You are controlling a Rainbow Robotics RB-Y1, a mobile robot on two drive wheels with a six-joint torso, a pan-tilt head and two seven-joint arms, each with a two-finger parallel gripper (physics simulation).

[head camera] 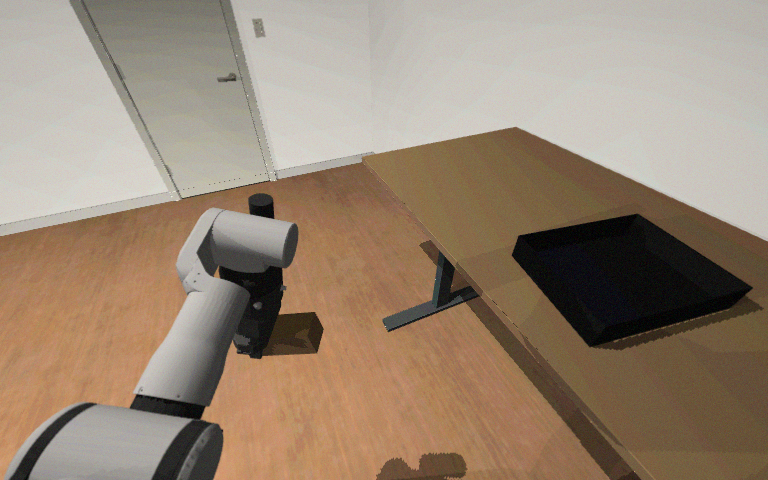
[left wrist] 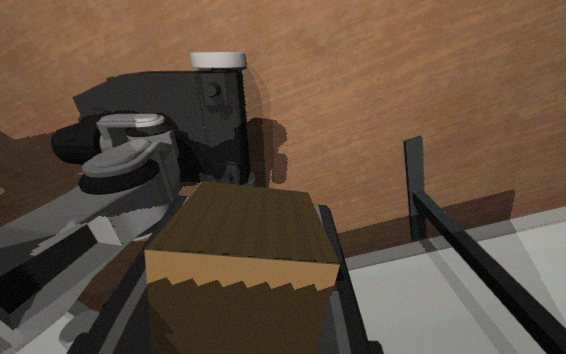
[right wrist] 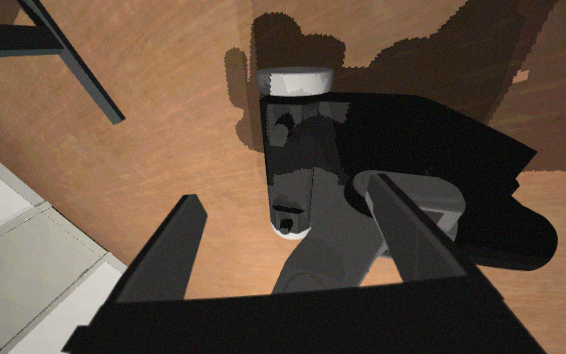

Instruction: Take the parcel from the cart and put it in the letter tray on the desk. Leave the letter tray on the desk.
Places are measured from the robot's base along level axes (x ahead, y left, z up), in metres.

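Pixels of known places: left gripper, fingertip midpoint: [head camera: 261,342] [left wrist: 254,213]; right gripper, fingertip midpoint: [right wrist: 283,196].
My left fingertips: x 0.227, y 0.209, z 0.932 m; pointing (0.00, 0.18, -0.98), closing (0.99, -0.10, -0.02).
Observation:
For each thing: its middle in the pictures, then the offset to it from my left fingertips. Level surfaces: height alone.
- brown box at the middle of its body: [left wrist: 240,332] [head camera: 283,334] 0.007 m back, 0.048 m right, 0.029 m up
- desk at its surface level: 0.019 m up
- black letter tray at the middle of its body: [head camera: 617,269] 0.077 m ahead, 0.749 m right, 0.050 m up
The parcel, a brown box [head camera: 300,332] [left wrist: 240,310], is held between the fingers of my left gripper [head camera: 252,349] [left wrist: 254,213], which is shut on it. In the head view it is over the floor, to the left of the desk [head camera: 470,192], lower than the desk top and apart from it. The black letter tray [head camera: 552,288] lies on the desk at the right of the head view, and its inside looks empty. My right gripper [right wrist: 283,196] is open, with nothing between its fingers, over the floor beside my base. The cart does not show in these views.
A dark desk leg with a foot [head camera: 416,315] [left wrist: 414,170] [right wrist: 90,82] stands under the desk's edge. My wheeled base [left wrist: 165,95] [right wrist: 400,130] shows in both wrist views. A closed door [head camera: 186,101] is in the wall at the back left.

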